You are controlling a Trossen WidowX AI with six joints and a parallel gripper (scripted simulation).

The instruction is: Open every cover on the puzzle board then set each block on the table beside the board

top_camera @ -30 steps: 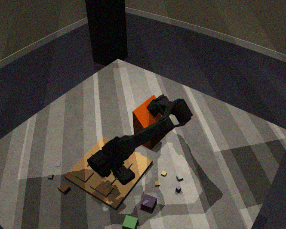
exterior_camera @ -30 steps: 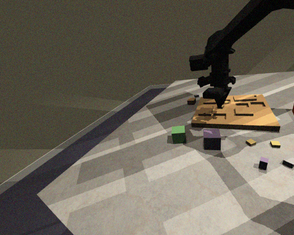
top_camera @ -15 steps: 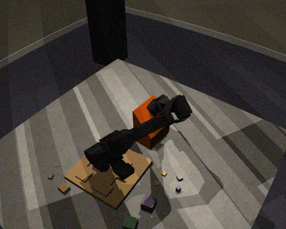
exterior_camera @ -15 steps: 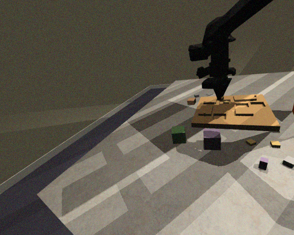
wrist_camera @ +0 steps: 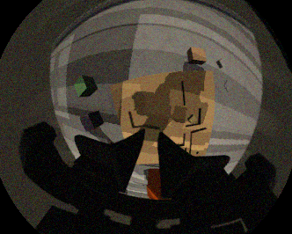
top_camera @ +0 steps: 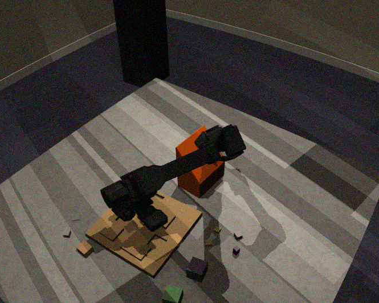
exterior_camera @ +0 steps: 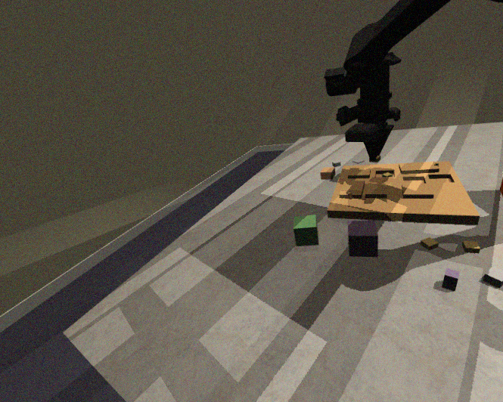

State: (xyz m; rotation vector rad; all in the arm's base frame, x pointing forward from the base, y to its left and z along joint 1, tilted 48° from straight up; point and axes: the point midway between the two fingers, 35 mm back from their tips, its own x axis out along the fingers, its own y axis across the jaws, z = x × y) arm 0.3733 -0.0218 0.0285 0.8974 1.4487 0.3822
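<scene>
Right now the tan puzzle board is 40 mm behind my gripper tip, 60 mm to the right of it and 90 mm below it. Also, from my gripper tip: brown cube (150 mm ahead, 150 mm to the right, 100 mm below); then green cube (130 mm ahead, 190 mm to the left, 90 mm below); then purple cube (10 mm ahead, 210 mm to the left, 90 mm below).
</scene>
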